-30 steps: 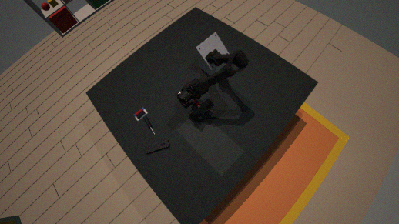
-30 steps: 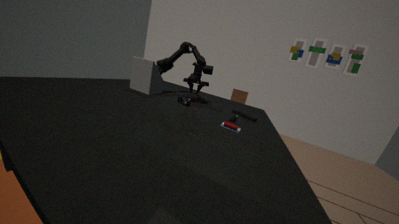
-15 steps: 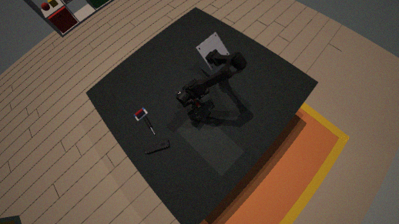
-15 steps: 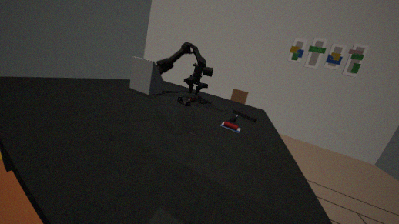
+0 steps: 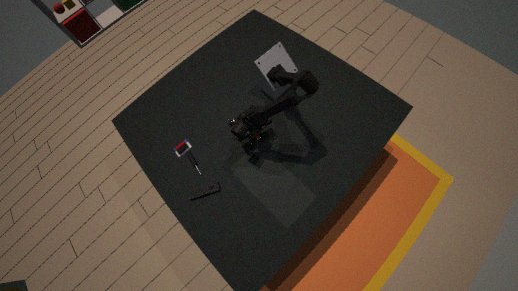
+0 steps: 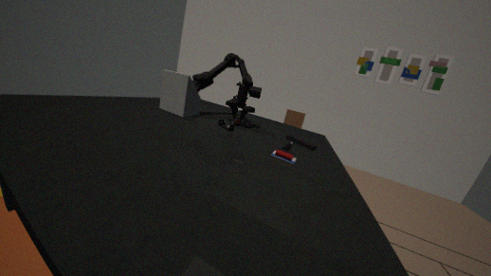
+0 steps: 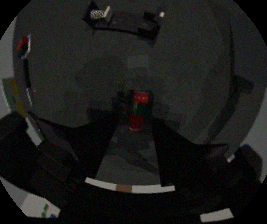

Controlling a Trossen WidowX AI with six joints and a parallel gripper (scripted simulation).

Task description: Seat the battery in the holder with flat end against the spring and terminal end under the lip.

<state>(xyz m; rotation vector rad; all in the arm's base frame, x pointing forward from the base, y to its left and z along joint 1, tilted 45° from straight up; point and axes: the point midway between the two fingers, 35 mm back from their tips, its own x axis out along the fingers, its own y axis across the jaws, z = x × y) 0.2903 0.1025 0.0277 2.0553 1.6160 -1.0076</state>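
Now: gripper tip 10 mm above the battery. Round my gripper tip: dark flat bar: 390 mm ahead, 10 mm to the right, 10 mm below; dark slim tool: 320 mm ahead, 150 mm to the right, 10 mm below.
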